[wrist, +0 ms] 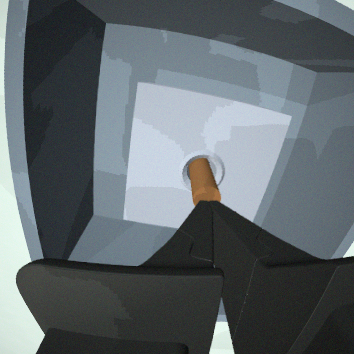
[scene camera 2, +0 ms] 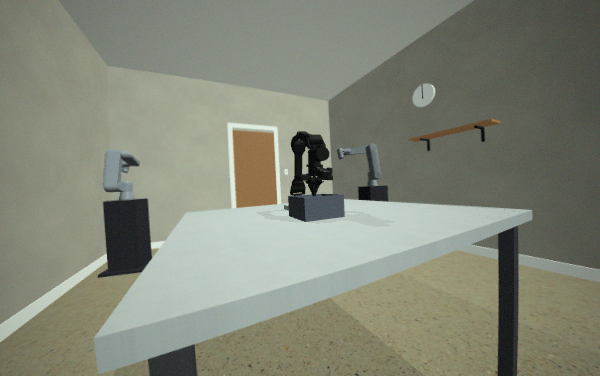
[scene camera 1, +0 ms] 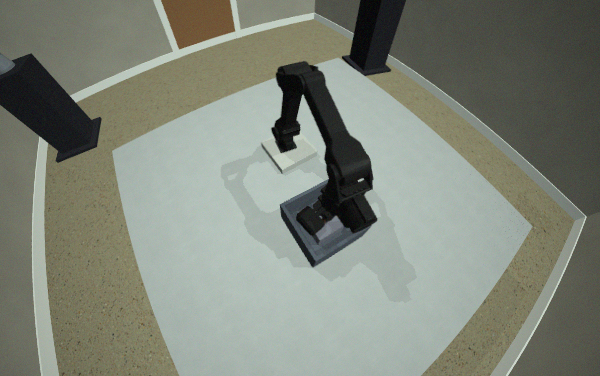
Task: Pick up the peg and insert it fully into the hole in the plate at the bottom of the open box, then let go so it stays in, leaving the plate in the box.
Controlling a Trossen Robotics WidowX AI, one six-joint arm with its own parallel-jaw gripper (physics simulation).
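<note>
The orange-brown peg stands in the round hole of the pale plate, its upper part sticking out. How deep it sits is hard to tell. The plate lies on the bottom of the open blue-grey box. My gripper is shut with nothing between its fingers. Its fingertips overlap the near top end of the peg in the wrist view; whether they touch it I cannot tell. In scene camera 1 the arm hides the peg, and in scene camera 2 the box wall hides it.
The box walls surround the plate and rise around the fingertips. The arm's white base slab lies behind the box on the pale table. Two grey arms stand on dark pedestals beyond the table.
</note>
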